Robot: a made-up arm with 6 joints. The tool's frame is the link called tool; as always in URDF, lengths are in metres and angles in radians. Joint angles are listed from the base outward.
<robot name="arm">
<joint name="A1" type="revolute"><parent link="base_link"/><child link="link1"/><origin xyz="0 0 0.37" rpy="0 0 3.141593"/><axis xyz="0 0 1"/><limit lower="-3.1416" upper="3.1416"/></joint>
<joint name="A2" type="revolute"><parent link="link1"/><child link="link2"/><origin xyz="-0.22 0 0" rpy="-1.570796 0 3.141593"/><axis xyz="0 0 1"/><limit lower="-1.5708" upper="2.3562"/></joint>
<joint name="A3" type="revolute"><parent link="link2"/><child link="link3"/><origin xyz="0 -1.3 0" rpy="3.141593 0 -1.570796"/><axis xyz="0 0 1"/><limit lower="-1.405" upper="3.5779"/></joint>
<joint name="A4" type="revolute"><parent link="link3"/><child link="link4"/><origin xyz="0.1 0 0" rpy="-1.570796 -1.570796 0"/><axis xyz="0 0 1"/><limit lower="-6.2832" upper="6.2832"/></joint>
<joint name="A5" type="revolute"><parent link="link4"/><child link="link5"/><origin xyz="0 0 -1.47" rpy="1.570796 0 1.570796"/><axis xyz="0 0 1"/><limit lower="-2.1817" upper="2.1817"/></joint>
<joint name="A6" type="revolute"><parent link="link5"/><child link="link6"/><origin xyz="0 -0.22 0" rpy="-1.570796 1.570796 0"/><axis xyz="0 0 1"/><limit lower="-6.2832" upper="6.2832"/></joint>
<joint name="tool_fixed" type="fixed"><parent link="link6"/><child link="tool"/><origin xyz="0 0 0" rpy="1.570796 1.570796 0"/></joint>
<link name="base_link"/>
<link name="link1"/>
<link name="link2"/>
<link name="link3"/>
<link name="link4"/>
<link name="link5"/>
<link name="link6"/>
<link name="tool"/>
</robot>
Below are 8 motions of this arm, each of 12 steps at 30 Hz.
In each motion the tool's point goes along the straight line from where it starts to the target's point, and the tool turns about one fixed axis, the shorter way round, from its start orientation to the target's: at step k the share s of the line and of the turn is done. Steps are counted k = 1, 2, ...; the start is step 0. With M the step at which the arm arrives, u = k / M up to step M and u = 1 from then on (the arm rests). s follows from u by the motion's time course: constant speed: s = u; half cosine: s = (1 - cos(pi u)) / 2; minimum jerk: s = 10 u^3 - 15 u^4 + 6 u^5.
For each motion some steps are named. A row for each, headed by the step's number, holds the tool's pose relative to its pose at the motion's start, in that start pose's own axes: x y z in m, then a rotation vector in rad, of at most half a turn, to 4 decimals.
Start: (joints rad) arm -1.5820 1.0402 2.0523 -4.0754 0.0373 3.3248
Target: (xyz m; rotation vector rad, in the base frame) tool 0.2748 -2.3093 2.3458 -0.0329 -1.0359 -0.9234
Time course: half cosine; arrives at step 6
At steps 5, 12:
5: -0.0441 0.0644 -0.3354 0.0886 0.1885 0.0221
12: -0.0473 0.0690 -0.3595 0.0950 0.2020 0.0237

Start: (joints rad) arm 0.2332 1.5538 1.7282 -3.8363 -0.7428 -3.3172
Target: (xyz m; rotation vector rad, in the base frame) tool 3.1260 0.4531 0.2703 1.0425 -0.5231 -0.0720
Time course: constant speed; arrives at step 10
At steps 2, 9, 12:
2: -0.0555 -0.1138 -0.0257 0.0025 0.0314 -0.0528
9: -0.2499 -0.5121 -0.1158 0.0113 0.1411 -0.2378
12: -0.2776 -0.5690 -0.1287 0.0125 0.1568 -0.2642

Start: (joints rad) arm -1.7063 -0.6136 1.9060 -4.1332 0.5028 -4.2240
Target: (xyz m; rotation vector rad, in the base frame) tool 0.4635 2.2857 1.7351 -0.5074 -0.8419 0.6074
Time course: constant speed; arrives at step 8
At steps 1, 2, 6, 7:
1: -0.0247 0.0733 -0.0559 -0.0154 0.0165 0.0288
2: -0.0493 0.1465 -0.1119 -0.0307 0.0331 0.0577
6: -0.1480 0.4395 -0.3357 -0.0922 0.0992 0.1730
7: -0.1727 0.5128 -0.3916 -0.1076 0.1157 0.2018

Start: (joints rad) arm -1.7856 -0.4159 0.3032 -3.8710 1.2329 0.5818
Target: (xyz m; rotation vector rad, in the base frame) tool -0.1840 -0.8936 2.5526 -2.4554 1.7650 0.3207
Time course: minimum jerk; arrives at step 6
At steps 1, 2, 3, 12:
1: -0.0025 0.0039 0.0002 0.0012 0.0028 0.0065
2: -0.0150 0.0229 0.0015 0.0073 0.0167 0.0387
3: -0.0356 0.0546 0.0035 0.0175 0.0397 0.0922
12: -0.0713 0.1091 0.0069 0.0350 0.0794 0.1845

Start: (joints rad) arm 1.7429 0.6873 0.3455 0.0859 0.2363 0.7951
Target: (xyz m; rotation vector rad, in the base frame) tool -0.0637 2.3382 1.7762 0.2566 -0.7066 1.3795
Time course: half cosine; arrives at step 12
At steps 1, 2, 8, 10, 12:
1: -0.0078 -0.0138 0.0041 0.0084 -0.0085 -0.0102
2: -0.0308 -0.0544 0.0162 0.0332 -0.0334 -0.0401
8: -0.3446 -0.6095 0.1809 0.3712 -0.3738 -0.4493
10: -0.4287 -0.7582 0.2251 0.4617 -0.4650 -0.5589
12: -0.4595 -0.8126 0.2412 0.4949 -0.4984 -0.5990

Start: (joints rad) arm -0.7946 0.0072 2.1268 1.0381 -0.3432 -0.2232
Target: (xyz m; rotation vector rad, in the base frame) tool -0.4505 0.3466 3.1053 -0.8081 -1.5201 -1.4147
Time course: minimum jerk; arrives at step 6
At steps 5, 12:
5: -0.0092 0.0833 -0.1079 0.0815 0.1466 0.0371
12: -0.0096 0.0863 -0.1118 0.0845 0.1520 0.0385

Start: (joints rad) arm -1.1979 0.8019 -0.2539 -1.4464 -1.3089 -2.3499
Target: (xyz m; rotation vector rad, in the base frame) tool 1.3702 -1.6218 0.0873 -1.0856 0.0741 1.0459
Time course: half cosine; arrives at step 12
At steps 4, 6, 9, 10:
4: 0.1063 -0.0591 0.0076 0.0433 -0.0829 0.1081
6: 0.2127 -0.1182 0.0152 0.0866 -0.1658 0.2162
9: 0.3631 -0.2018 0.0260 0.1478 -0.2830 0.3691
10: 0.3969 -0.2205 0.0284 0.1615 -0.3094 0.4034

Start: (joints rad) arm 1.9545 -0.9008 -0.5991 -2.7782 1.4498 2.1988
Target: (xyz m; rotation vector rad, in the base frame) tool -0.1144 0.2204 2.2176 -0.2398 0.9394 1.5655
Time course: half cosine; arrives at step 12
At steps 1, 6, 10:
1: -0.0134 -0.0031 0.0016 -0.0031 -0.0019 0.0091
6: -0.3942 -0.0924 0.0472 -0.0899 -0.0568 0.2658
10: -0.7355 -0.1724 0.0881 -0.1678 -0.1060 0.4959

